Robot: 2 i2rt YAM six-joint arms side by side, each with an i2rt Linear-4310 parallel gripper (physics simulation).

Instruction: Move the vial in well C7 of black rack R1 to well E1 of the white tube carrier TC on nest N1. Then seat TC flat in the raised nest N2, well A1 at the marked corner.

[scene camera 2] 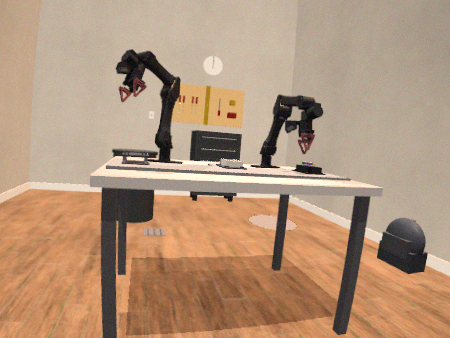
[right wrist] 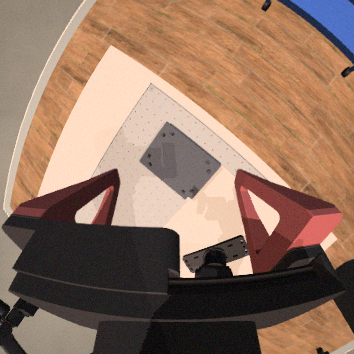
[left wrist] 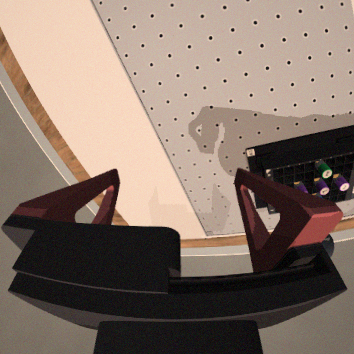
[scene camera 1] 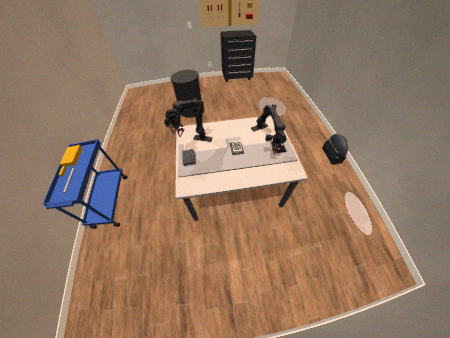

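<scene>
Black rack R1 [scene camera 2: 309, 169] [left wrist: 300, 145] sits at the picture's right end of the table; it holds several vials, including a green-capped vial [left wrist: 326, 172] and purple-capped ones. Which vial is in C7 cannot be told. White tube carrier TC [scene camera 1: 236, 146] [scene camera 2: 231, 162] sits on nest N1 mid-table, too small to read its wells. Raised nest N2 [scene camera 1: 188, 157] [scene camera 2: 135, 152] [right wrist: 180, 160] is a bare dark grey plate at the picture's left. My left gripper [scene camera 2: 305, 151] [left wrist: 176, 174] is open and empty, above and near R1. My right gripper [scene camera 2: 130, 96] [right wrist: 176, 174] is open and empty, high above the table's left side.
A perforated grey board [left wrist: 200, 60] [right wrist: 125, 135] lies on the pale table [scene camera 1: 235, 181] under the racks and nests. A blue cart [scene camera 1: 105, 197] stands left of the table. A black drum [scene camera 1: 186, 90] and a drawer cabinet [scene camera 1: 238, 55] stand behind it.
</scene>
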